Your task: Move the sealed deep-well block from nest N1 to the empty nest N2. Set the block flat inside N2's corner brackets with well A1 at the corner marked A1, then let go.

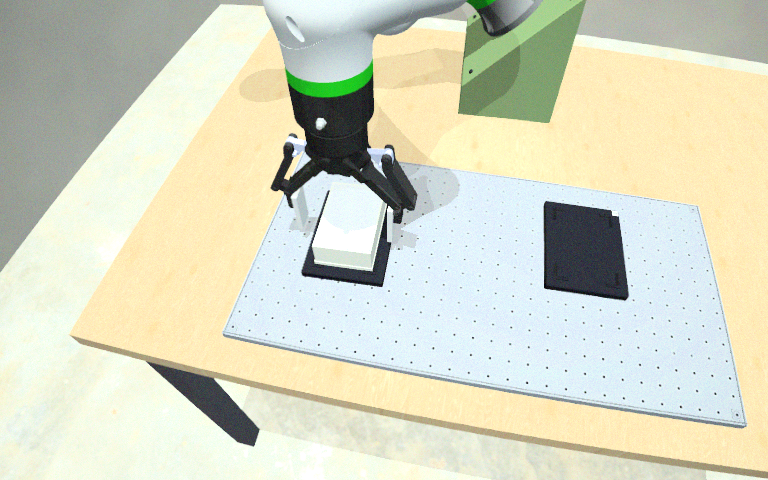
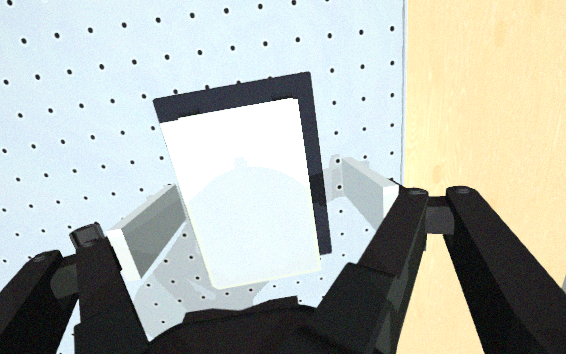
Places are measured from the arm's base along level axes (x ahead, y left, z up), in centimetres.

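Where they show: gripper, fingertip midpoint: (image 1: 346, 227) (image 2: 261, 188); arm's base, origin of the base link: (image 1: 517, 6).
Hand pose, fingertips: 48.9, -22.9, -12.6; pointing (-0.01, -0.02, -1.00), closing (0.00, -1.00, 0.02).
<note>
Each offset is from my fingertips to the top centre of the thing, as dx, dy, dz. Level surfaces: height alone.
The sealed deep-well block {-0.1, +0.8, +2.8} (image 1: 346, 234) (image 2: 250, 210), white and box-shaped, sits on the dark plate of nest N1 {-0.1, +0.8, -1.1} (image 1: 342, 276) (image 2: 235, 96) at the left of the perforated board. My gripper (image 1: 345, 217) (image 2: 261, 188) is open and points down over the block. Its pale finger pads stand on either side of the block's long sides, with a gap on each side. Nest N2 {-3.8, +35.9, -1.1} (image 1: 586, 249), a dark plate with small corner brackets, lies empty at the right. A small white mark {-11.2, +41.4, -1.4} (image 1: 615, 213) shows at its far right corner. I cannot make out well A1 on the block.
The light blue perforated board {dz -2.6} (image 1: 464, 316) (image 2: 80, 160) lies on the wooden table {dz -3.9} (image 1: 186, 226) (image 2: 480, 100) and carries both nests. A green upright panel (image 1: 509, 93) stands at the back, behind the board. The arm's shadow falls around N1.
</note>
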